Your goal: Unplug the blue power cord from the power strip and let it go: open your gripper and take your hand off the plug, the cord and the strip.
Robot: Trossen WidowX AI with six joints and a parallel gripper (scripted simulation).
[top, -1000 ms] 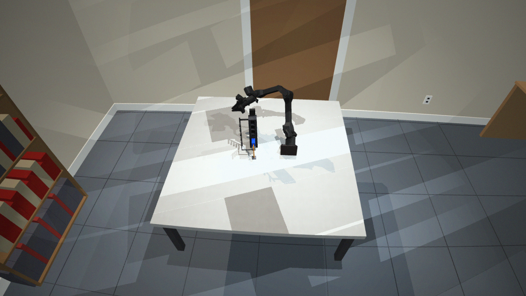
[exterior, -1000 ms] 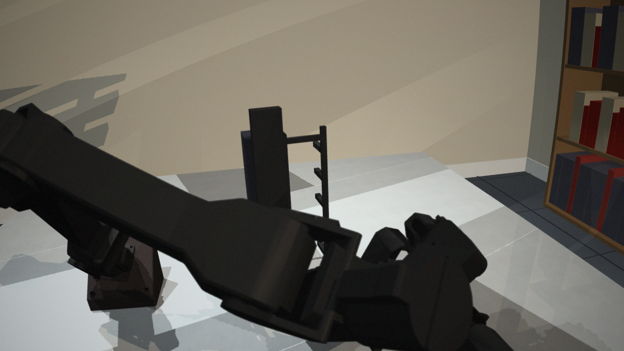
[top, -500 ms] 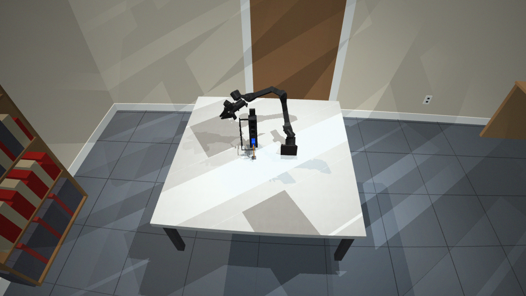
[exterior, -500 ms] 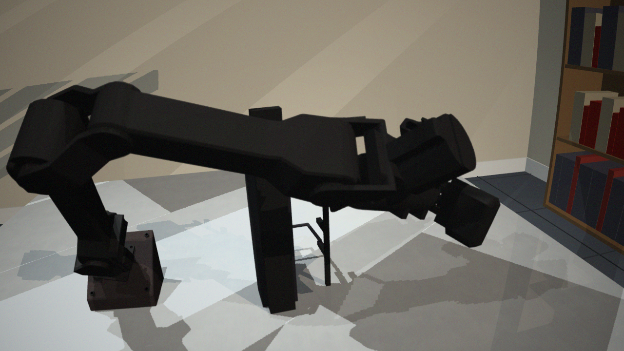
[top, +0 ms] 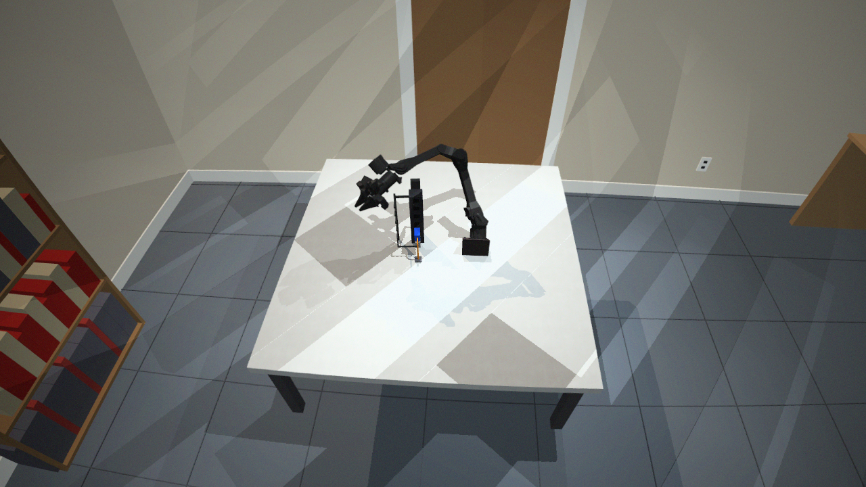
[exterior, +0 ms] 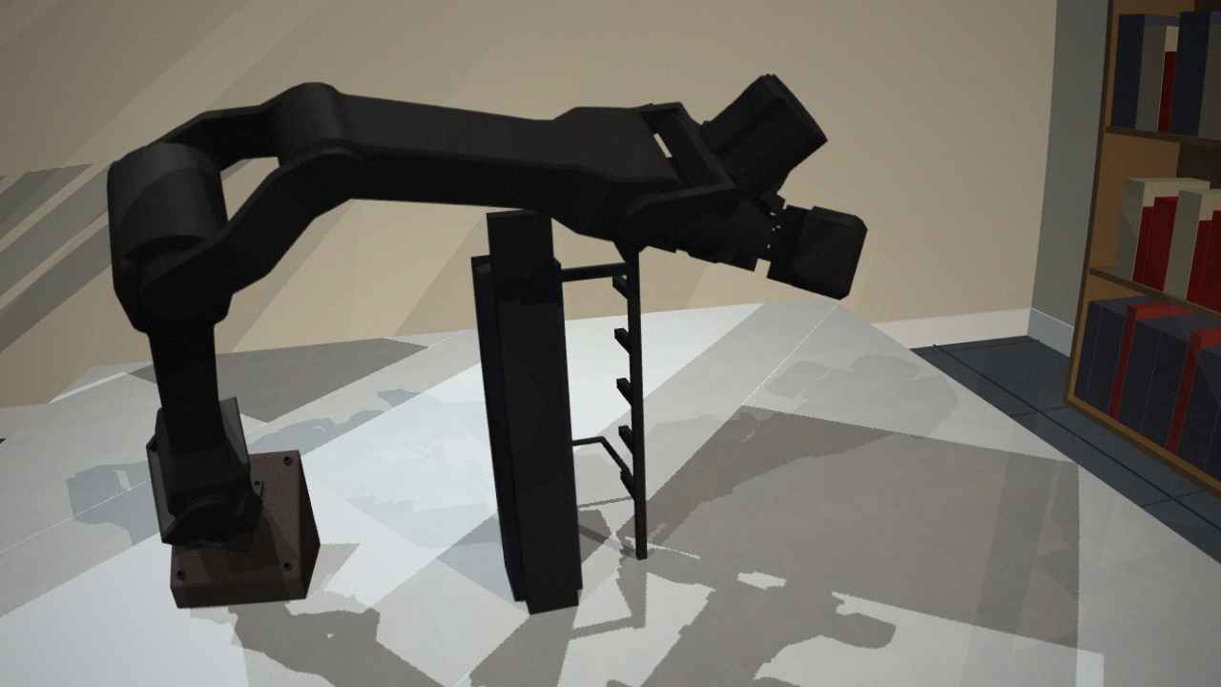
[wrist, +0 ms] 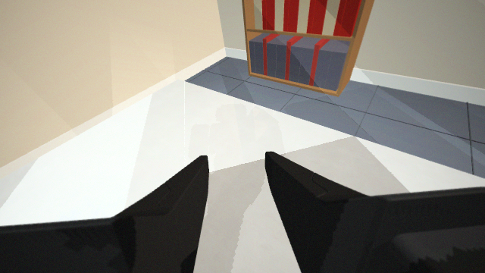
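The blue plug is 23 cm behind my gripper tip, 13 cm below it and 5 cm to the right of it. The rest, counted from my gripper tip: thin black ladder-like frame: 14 cm behind, 11 cm below, 9 cm to the right.
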